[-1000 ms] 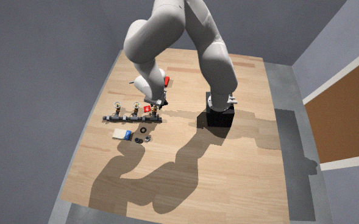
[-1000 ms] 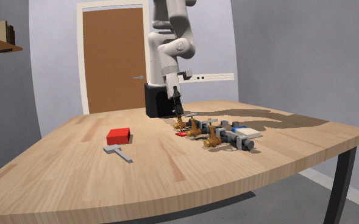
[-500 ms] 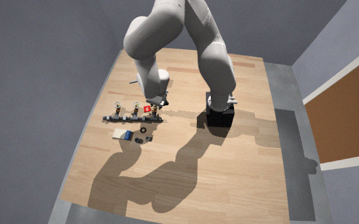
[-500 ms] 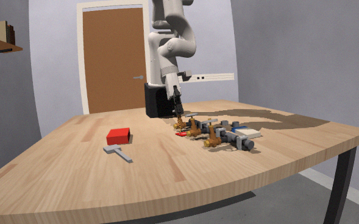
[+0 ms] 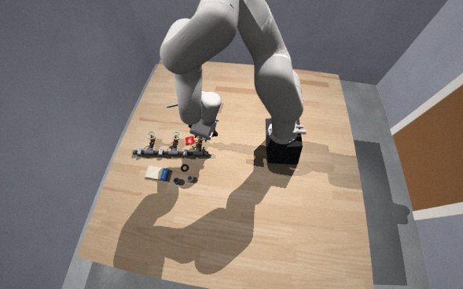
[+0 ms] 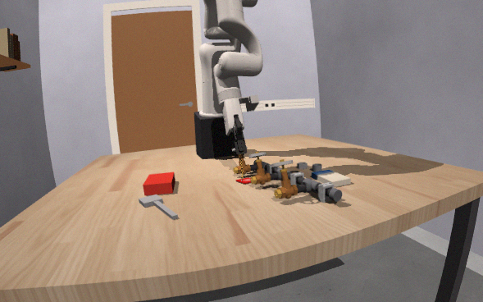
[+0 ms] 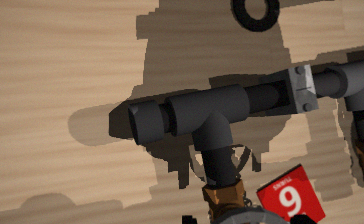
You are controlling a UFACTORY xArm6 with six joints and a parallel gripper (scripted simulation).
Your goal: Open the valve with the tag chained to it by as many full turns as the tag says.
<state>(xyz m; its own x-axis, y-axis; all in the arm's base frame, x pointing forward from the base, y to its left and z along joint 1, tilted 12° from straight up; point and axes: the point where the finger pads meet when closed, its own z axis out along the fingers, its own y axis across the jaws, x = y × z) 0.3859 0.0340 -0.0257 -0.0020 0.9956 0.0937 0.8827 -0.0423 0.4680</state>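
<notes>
The red tag is 80 mm ahead of my hand, 10 mm to the right of it and 80 mm below it. The rest, counted from my hand: grey hammer-like tool (210 mm ahead, 240 mm to the right, 80 mm below); then grey box (190 mm ahead, 210 mm to the left, 70 mm below); then red box (50 mm ahead, 250 mm to the right, 70 mm below).
</notes>
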